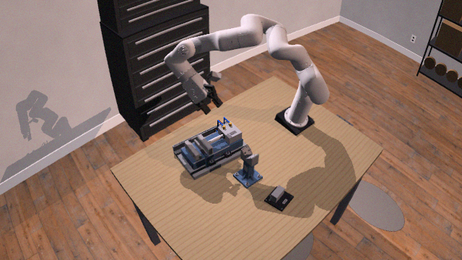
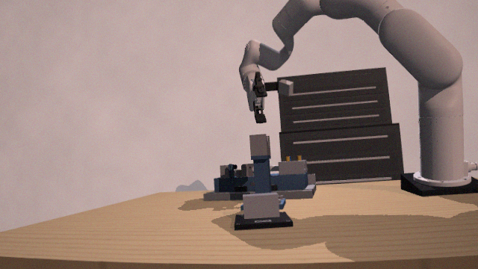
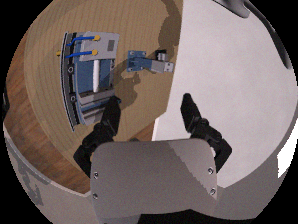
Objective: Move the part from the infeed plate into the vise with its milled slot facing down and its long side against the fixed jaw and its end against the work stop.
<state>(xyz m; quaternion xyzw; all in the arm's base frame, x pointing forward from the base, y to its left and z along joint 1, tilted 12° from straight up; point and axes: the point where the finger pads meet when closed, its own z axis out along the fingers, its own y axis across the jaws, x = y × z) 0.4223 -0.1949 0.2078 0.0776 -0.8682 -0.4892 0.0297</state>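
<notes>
Right now my hand is 10 mm short of the part, 360 mm to the right of it and 230 mm above it. From my hand the other things lie so: air cylinder: 80 mm behind, 20 mm to the left, 180 mm below; then white cylinder rod: 180 mm below.
</notes>
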